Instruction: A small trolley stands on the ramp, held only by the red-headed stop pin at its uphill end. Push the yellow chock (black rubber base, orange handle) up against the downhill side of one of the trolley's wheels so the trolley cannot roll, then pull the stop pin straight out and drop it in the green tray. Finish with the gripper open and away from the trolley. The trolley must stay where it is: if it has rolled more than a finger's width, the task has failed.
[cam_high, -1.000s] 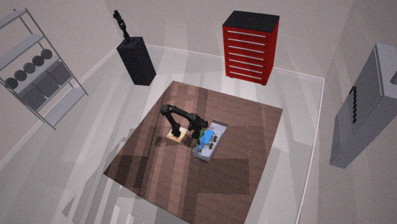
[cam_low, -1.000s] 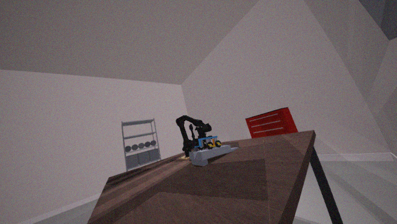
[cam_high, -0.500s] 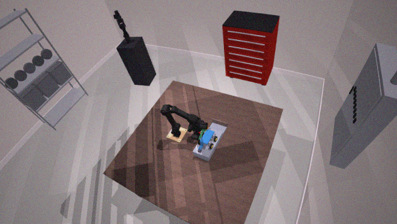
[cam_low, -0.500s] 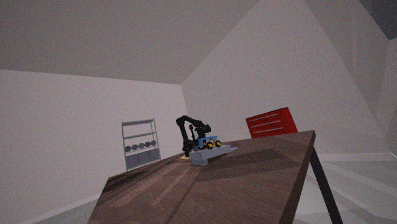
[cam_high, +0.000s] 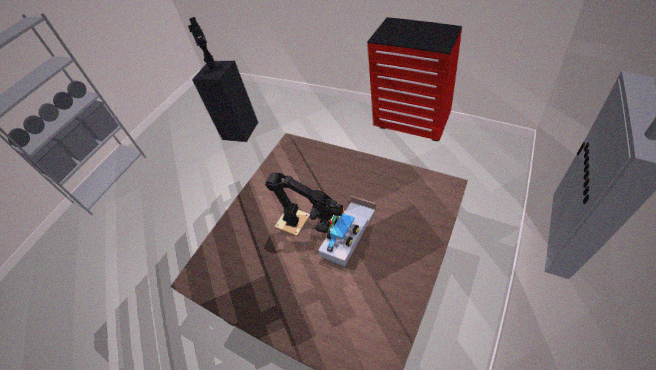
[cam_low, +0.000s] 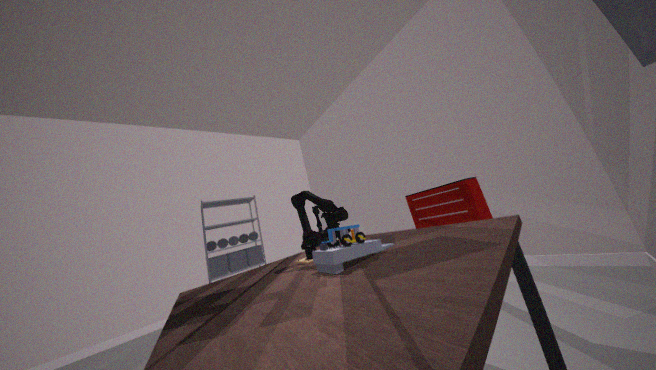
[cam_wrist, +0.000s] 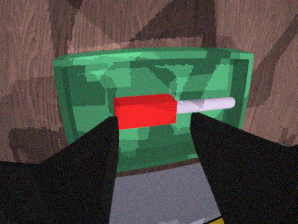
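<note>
Right now the stop pin is 20 mm to the left of my gripper tip and 20 mm below it. Also, from my gripper tip: grey ramp 110 mm ahead, 90 mm to the right, 20 mm above; yellow chock 70 mm ahead, 10 mm to the left, 50 mm above; green tray 10 mm to the left, 40 mm below.
</note>
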